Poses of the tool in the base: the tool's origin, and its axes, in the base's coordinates. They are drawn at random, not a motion.
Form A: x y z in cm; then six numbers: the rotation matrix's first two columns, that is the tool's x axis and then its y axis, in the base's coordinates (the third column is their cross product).
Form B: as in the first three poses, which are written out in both.
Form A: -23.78, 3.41, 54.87, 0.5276, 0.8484, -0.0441, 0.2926, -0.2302, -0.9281
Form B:
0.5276, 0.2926, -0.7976
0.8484, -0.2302, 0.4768
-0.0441, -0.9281, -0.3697
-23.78, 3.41, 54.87

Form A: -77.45, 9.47, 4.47, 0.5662, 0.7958, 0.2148, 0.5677, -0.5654, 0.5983
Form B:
0.5662, 0.5677, 0.5976
0.7958, -0.5654, -0.2168
0.2148, 0.5983, -0.7719
-77.45, 9.47, 4.47

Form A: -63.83, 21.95, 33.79, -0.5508, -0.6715, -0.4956, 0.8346, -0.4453, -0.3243
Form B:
-0.5508, 0.8346, -0.0029
-0.6715, -0.4453, -0.5923
-0.4956, -0.3243, 0.8057
-63.83, 21.95, 33.79

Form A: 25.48, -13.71, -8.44, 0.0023, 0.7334, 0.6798, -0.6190, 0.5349, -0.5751
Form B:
0.0023, -0.6190, -0.7854
0.7334, 0.5349, -0.4195
0.6798, -0.5751, 0.4552
25.48, -13.71, -8.44

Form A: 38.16, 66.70, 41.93, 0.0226, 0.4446, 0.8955, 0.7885, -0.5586, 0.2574
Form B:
0.0226, 0.7885, 0.6147
0.4446, -0.5586, 0.7003
0.8955, 0.2574, -0.3632
38.16, 66.70, 41.93

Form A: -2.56, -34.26, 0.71, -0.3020, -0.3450, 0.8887, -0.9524, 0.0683, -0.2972
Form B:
-0.3020, -0.9524, 0.0418
-0.3450, 0.0683, -0.9362
0.8887, -0.2972, -0.3492
-2.56, -34.26, 0.71

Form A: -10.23, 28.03, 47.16, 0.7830, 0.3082, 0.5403, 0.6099, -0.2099, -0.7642
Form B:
0.7830, 0.6099, -0.1221
0.3082, -0.2099, 0.9279
0.5403, -0.7642, -0.3523
-10.23, 28.03, 47.16

